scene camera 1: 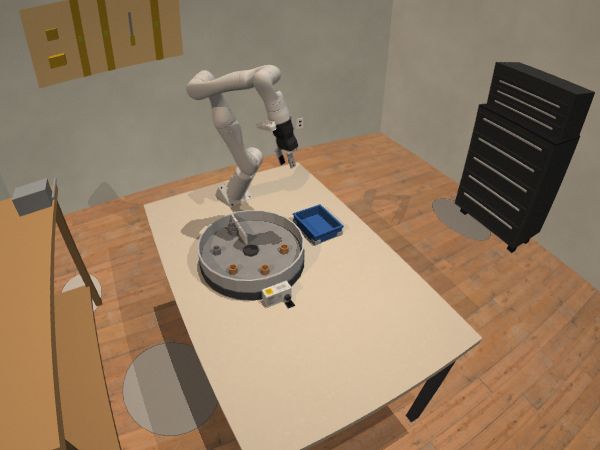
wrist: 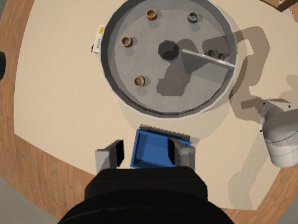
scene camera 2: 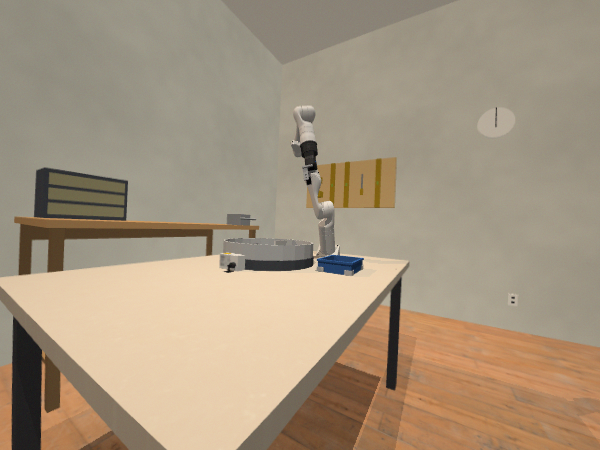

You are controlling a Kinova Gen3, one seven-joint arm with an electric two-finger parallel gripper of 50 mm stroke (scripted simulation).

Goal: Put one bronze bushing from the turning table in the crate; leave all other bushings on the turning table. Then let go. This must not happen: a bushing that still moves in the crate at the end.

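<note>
Scene camera 1 shows the gripper (scene camera 1: 288, 165), a blue crate (scene camera 1: 316, 222) and a grey turning table (scene camera 1: 264, 238). The blue crate (scene camera 2: 345, 265) is visible in scene camera 2 too. In the wrist view the gripper (wrist: 145, 148) can be seen, together with the blue crate (wrist: 148, 152) and the grey turning table (wrist: 174, 83).
</note>
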